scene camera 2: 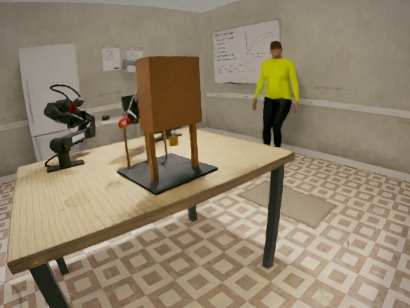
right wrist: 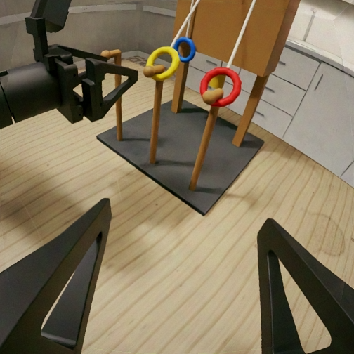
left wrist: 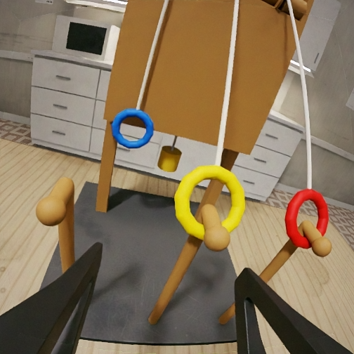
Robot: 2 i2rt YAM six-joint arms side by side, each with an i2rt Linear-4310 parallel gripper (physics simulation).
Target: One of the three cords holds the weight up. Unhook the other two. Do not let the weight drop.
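Pixels of known places: right gripper, fingertip midpoint: [scene camera 2: 89,120]; left arm's base, origin of the base link: [scene camera 2: 166,137]; right arm's base, origin of the base link: [scene camera 2: 65,166].
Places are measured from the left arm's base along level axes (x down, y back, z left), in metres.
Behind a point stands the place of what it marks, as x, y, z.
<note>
The blue ring [left wrist: 115,129] [right wrist: 192,51] hangs on its cord, off its peg. The bare peg [left wrist: 66,232] [right wrist: 118,100] stands at the left in both wrist views. The yellow ring [left wrist: 182,200] [right wrist: 175,64] is hooked on the middle peg. The red ring [scene camera 2: 128,120] @(-0.216, -0.380, -0.405) [left wrist: 290,220] [right wrist: 237,87] is hooked on the third peg. The brass weight [scene camera 2: 173,141] @(-0.143, -0.578, -0.323) [left wrist: 170,159] hangs below the brown box [scene camera 2: 170,92] @(-0.320, -0.607, -0.339) [left wrist: 190,75]. My left gripper [left wrist: 174,265] is open and empty, in front of the pegs. My right gripper [right wrist: 188,217] is open and empty, pointing at the table.
The box and pegs stand on a dark base plate [scene camera 2: 190,172] @(-0.010, -0.592, -0.267) [left wrist: 135,225] [right wrist: 175,145] on the wooden table [scene camera 2: 100,200] @(0.000, -0.551, -0.622). The left arm [right wrist: 35,90] reaches in at the left of the right wrist view, near the bare peg. A person [scene camera 2: 278,80] stands behind the table.
</note>
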